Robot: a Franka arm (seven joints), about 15 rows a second.
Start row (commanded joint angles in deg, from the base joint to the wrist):
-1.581, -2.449, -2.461, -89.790, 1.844, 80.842, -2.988
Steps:
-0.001, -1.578, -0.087, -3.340, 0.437, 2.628, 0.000
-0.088, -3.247, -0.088, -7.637, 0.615, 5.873, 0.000
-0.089, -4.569, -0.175, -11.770, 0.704, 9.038, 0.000
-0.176, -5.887, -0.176, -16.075, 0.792, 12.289, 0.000
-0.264, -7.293, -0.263, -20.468, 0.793, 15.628, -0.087
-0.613, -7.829, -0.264, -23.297, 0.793, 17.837, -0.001
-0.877, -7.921, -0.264, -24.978, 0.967, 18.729, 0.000
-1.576, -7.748, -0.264, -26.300, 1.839, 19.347, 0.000
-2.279, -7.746, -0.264, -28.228, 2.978, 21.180, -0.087
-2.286, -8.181, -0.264, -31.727, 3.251, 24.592, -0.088
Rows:
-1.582, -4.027, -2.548, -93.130, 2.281, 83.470, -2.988
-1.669, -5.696, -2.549, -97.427, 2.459, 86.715, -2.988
-1.670, -7.018, -2.636, -101.560, 2.548, 89.880, -2.988
-1.757, -8.336, -2.637, -105.865, 2.636, 93.131, -2.988
-1.845, -9.742, -2.724, -110.258, 2.637, 96.470, -3.075
-2.194, -10.278, -2.725, -113.087, 2.637, 98.679, -2.989
-2.458, -10.370, -2.725, -114.768, 2.811, 99.571, -2.988
-3.157, -10.197, -2.725, -116.090, 3.683, 100.189, -2.988
-3.860, -10.195, -2.725, -118.018, 4.822, 102.022, -3.075
-3.867, -10.630, -2.725, -121.517, 5.095, 105.434, -3.076

